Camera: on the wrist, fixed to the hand. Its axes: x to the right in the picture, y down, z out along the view.
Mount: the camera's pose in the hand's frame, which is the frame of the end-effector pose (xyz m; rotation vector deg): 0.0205 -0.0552 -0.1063 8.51 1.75 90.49
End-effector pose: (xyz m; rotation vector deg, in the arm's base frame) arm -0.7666 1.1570 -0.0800 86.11 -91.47 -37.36
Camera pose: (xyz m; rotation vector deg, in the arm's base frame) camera -0.6464 1.1464 -0.0656 0.01 -125.25 23.08
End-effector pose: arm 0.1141 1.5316 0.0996 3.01 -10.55 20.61
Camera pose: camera 0.1706 1.4960 -0.0019 2.20 -7.74 111.63
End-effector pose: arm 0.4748 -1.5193 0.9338 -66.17 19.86 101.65
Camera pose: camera 0.5772 -1.5500 0.8760 34.42 -80.65 -137.03
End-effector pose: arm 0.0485 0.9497 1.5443 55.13 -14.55 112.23
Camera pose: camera 0.0311 1.0491 1.4766 -33.99 44.76 -137.80
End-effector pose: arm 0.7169 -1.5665 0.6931 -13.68 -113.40 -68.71
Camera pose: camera 0.7307 -1.6872 0.6962 -77.03 -66.53 0.00
